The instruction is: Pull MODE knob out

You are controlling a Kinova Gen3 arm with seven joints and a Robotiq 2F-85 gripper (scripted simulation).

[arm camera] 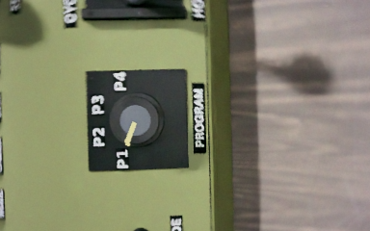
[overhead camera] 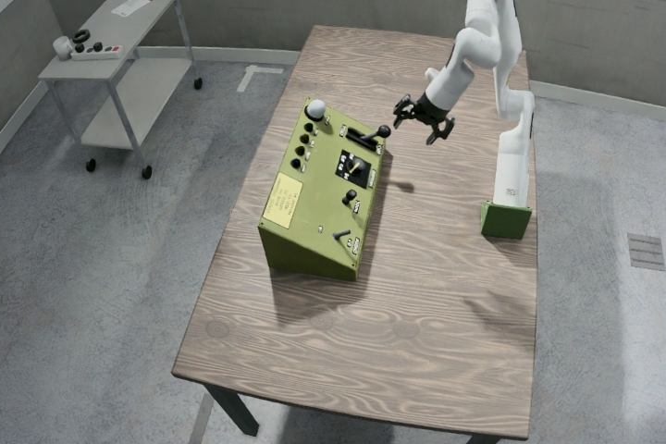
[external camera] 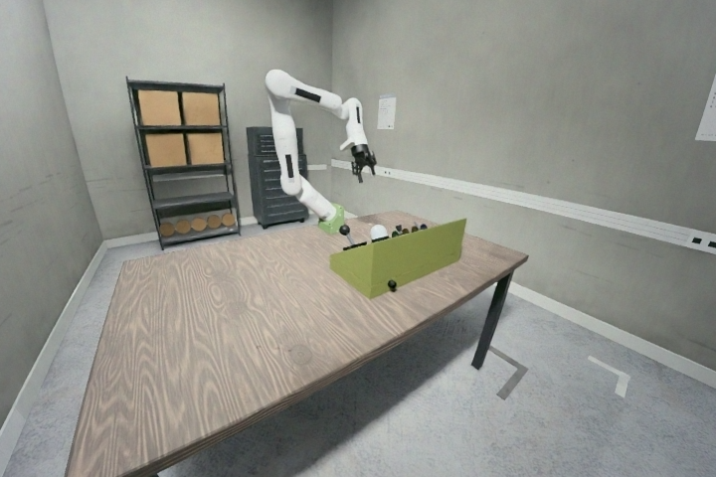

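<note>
Right now the black mode knob is 16 cm ahead of my hand, 6 cm to the left of it and 21 cm below it. From my hand the other things lie so: rotary selector: 16 cm ahead, 5 cm to the right, 21 cm below; then ball-topped slider lever: 13 cm ahead, 18 cm to the right, 20 cm below; then toggle: 16 cm ahead, 18 cm to the left, 20 cm below.
</note>
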